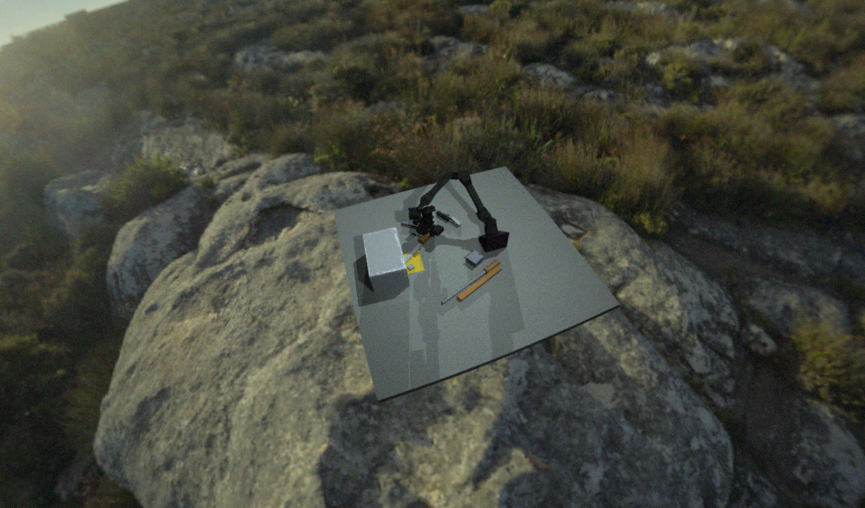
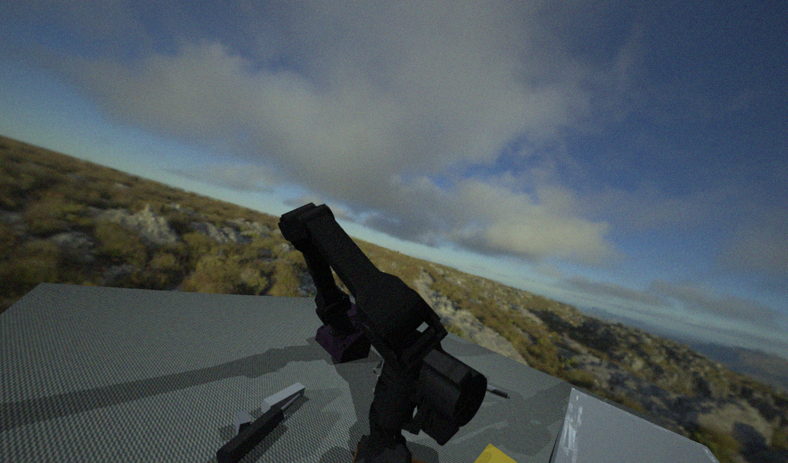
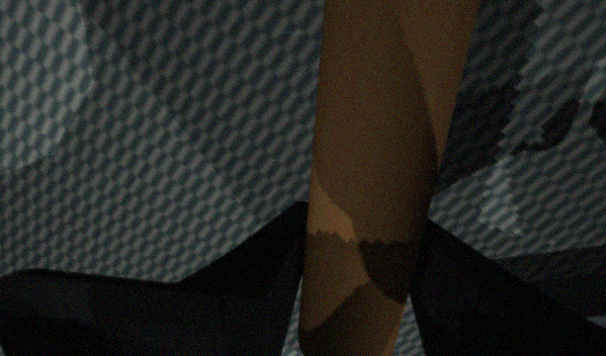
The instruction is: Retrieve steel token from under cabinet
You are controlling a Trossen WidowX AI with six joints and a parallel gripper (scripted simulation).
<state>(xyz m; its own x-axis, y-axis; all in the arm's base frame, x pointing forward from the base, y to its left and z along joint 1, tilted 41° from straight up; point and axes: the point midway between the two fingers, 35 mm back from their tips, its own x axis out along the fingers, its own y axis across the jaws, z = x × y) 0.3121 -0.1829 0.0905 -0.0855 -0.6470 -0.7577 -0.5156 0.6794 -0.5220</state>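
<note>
Right now my gripper tip is 17 cm past the small grey cube and 12 cm to the left of it. From my gripper tip the other things lie so: grey bar 19 cm behind, 3 cm to the right; then grey block 16 cm behind, 28 cm to the left, 1 cm above; then wooden stick 11 cm behind, 43 cm to the left.
</note>
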